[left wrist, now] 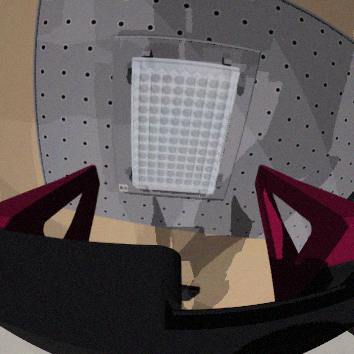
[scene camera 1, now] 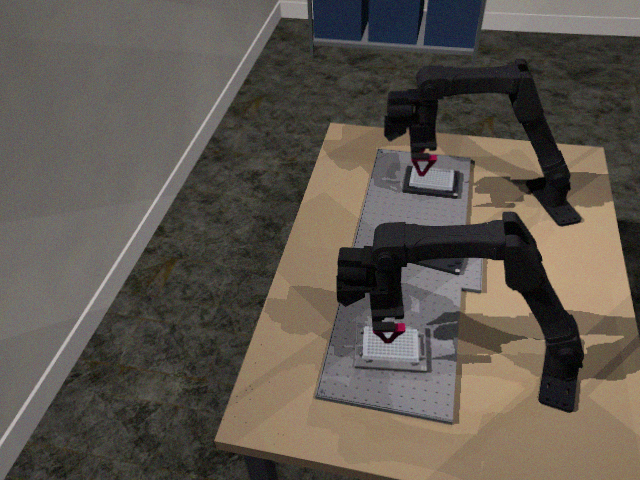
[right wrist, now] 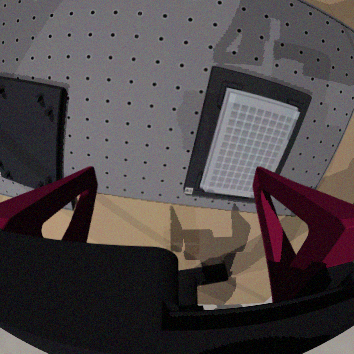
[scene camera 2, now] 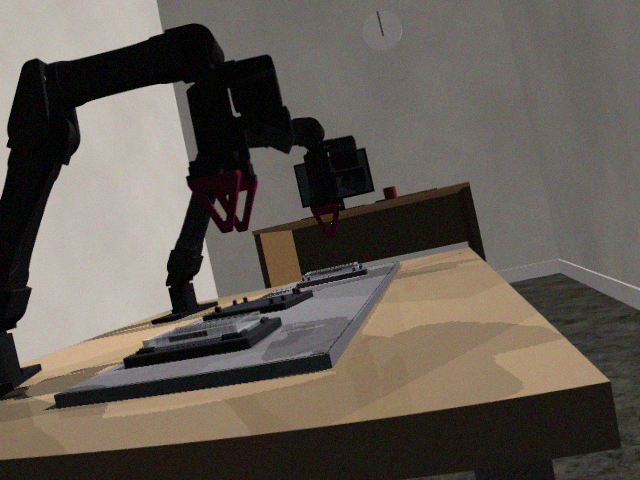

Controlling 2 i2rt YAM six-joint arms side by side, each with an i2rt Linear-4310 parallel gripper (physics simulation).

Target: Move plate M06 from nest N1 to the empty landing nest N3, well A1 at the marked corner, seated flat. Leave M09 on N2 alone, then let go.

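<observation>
A white well plate sits on a transparent nest. Another white plate sits on a dark nest. I cannot read which plate is M06. An empty dark nest lies between them, partly hidden by the left arm in scene camera 1. My left gripper is open above the transparent nest's plate. My right gripper is open above the dark nest's plate.
The nests stand on a grey perforated board on the wooden table. The left forearm crosses over the board near the empty nest.
</observation>
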